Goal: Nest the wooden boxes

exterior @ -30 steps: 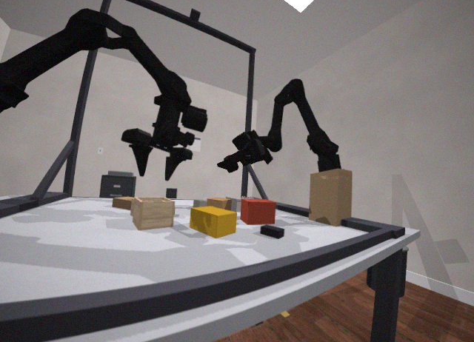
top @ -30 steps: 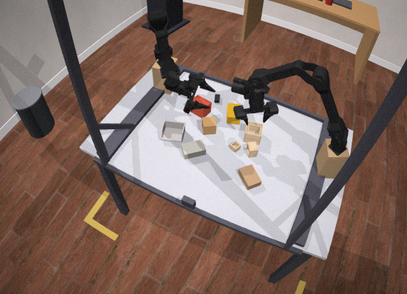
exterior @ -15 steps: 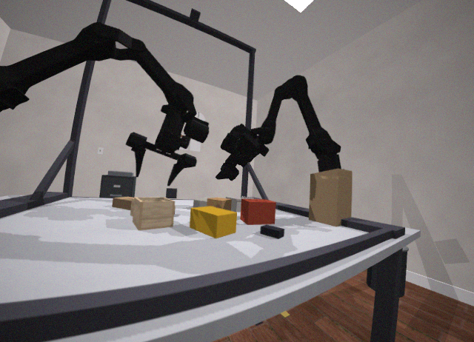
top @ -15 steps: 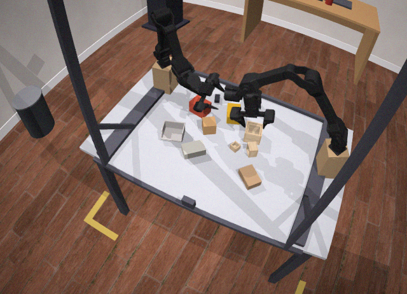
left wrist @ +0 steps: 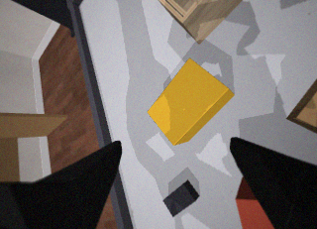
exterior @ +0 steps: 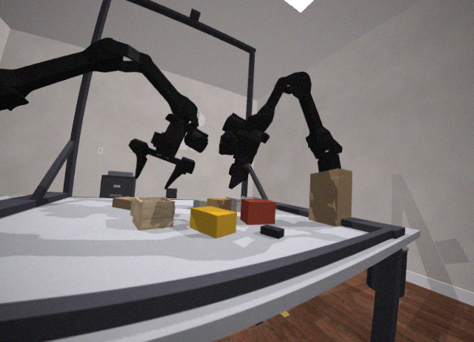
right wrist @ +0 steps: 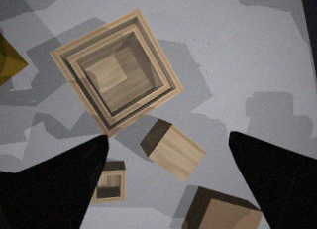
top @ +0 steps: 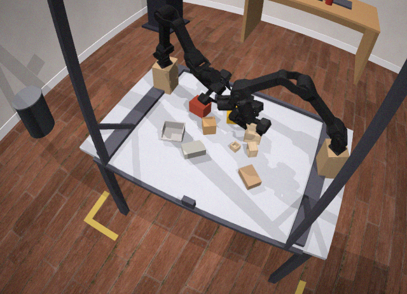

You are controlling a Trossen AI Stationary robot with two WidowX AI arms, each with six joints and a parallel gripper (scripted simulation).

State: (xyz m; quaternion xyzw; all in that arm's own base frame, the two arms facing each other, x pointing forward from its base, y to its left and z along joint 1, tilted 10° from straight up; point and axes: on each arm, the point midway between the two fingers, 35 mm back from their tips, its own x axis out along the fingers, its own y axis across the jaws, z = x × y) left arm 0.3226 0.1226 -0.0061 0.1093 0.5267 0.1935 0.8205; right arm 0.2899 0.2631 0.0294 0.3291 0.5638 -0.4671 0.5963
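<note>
Now: the red block 30 mm behind my left hand, 90 mm to the left of it and 120 mm below it. Round my left hand: tan cube: 110 mm behind, 10 mm to the right, 120 mm below; white tray: 230 mm behind, 100 mm to the left, 120 mm below; black block: 90 mm ahead, 70 mm to the left, 140 mm below.
Now: right hand 15 cm past the flat tan block, 9 cm to the left of it and 11 cm above it. From my right hand the other things lie so: red block (5 cm ahead, 30 cm to the left, 10 cm below); then tan cube (2 cm behind, 20 cm to the left, 10 cm below); then grey block (17 cm behind, 18 cm to the left, 11 cm below).
</note>
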